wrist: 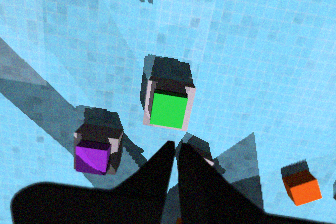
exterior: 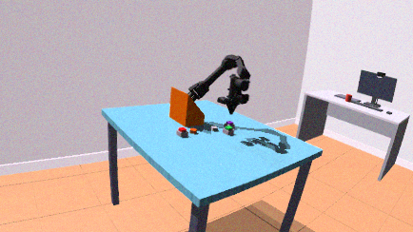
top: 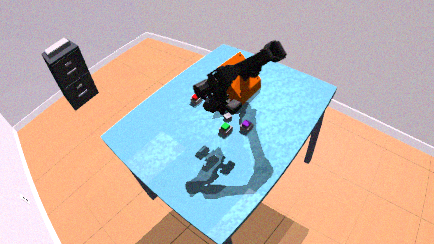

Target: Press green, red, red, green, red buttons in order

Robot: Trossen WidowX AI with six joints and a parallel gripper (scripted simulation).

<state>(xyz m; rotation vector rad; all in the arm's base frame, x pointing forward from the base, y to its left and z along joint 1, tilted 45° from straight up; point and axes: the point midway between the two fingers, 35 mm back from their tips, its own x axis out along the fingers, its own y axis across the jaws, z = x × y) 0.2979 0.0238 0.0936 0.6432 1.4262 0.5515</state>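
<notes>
Right now my gripper tip is 10 mm past the green button and 80 mm above it. The rest, counted from my gripper tip: small orange block: 100 mm behind, 180 mm to the right, 110 mm below; then small pale block: 80 mm behind, 40 mm to the right, 110 mm below; then purple button: 70 mm behind, 80 mm to the left, 80 mm below.
</notes>
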